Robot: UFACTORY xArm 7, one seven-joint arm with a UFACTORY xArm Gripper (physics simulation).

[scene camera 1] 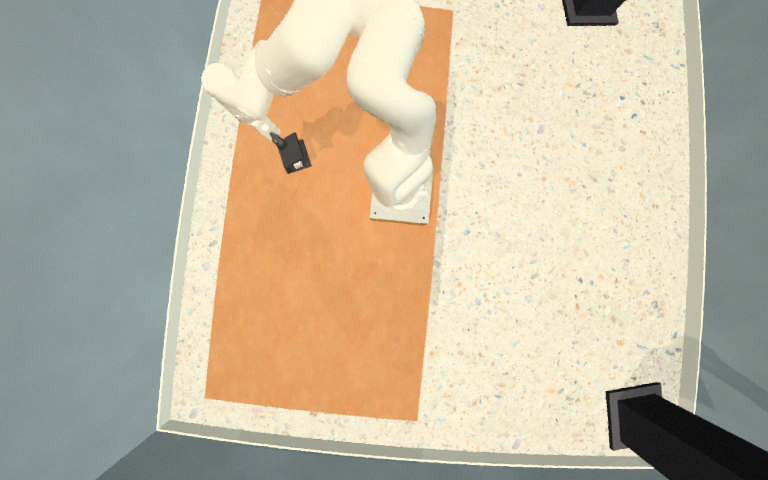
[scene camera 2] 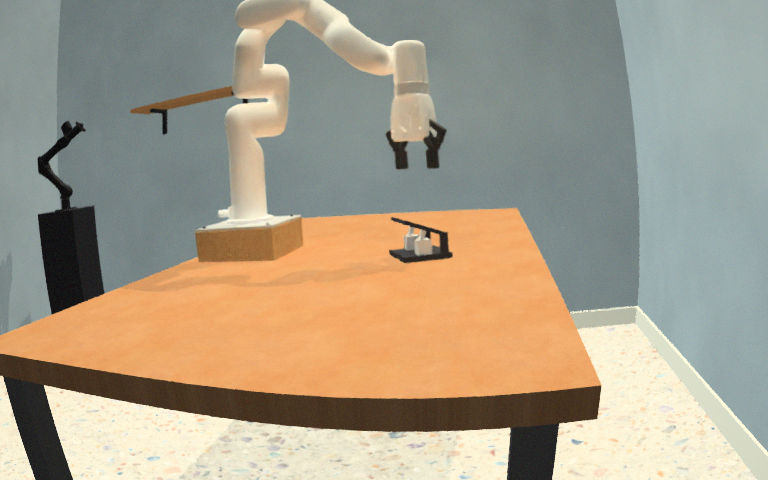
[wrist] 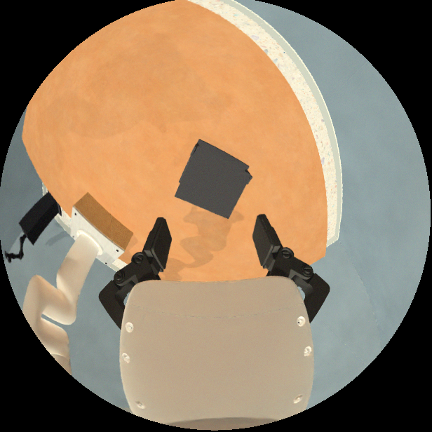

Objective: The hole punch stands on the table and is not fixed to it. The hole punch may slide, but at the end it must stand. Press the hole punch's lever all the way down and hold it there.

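Where they show: gripper, fingertip midpoint: [scene camera 1: 274, 138] [scene camera 2: 417, 168]; arm's base, origin of the base link: [scene camera 2: 250, 221].
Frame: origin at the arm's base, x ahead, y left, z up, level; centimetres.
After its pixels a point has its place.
Observation:
The hole punch [scene camera 1: 293, 153] @(x 39.9, y -19.9, z -1.0 cm) [scene camera 2: 420, 253] @(x 41.2, y -27.1, z -6.8 cm) [wrist: 214, 179] stands upright on the orange table [scene camera 1: 317, 294] @(x 37.0, y 35.9, z -8.4 cm) [scene camera 2: 339, 333] @(x 27.2, y -75.5, z -8.3 cm) [wrist: 125, 100]. It has a black base, two light punch blocks and a flat black lever [scene camera 2: 419, 224] @(x 41.3, y -27.3, z -1.0 cm). The lever is raised: it slopes up from the post at the right to its free end at the left in scene camera 2. My gripper [scene camera 2: 416, 160] @(x 42.1, y -20.4, z 10.5 cm) [wrist: 211, 226] is open, with nothing between its fingers. It points down and hangs well above the lever, not touching it. In the wrist view the lever's flat top lies ahead of the fingertips and hides most of the base.
The arm's base stands on a wooden block [scene camera 2: 249, 243] @(x 2.2, y -12.6, z -4.0 cm) [wrist: 103, 222], left of the hole punch in scene camera 2. A black pedestal [scene camera 2: 70, 254] with a small black arm stands beyond the table's left side. A wooden shelf [scene camera 2: 186, 100] hangs on the back wall.

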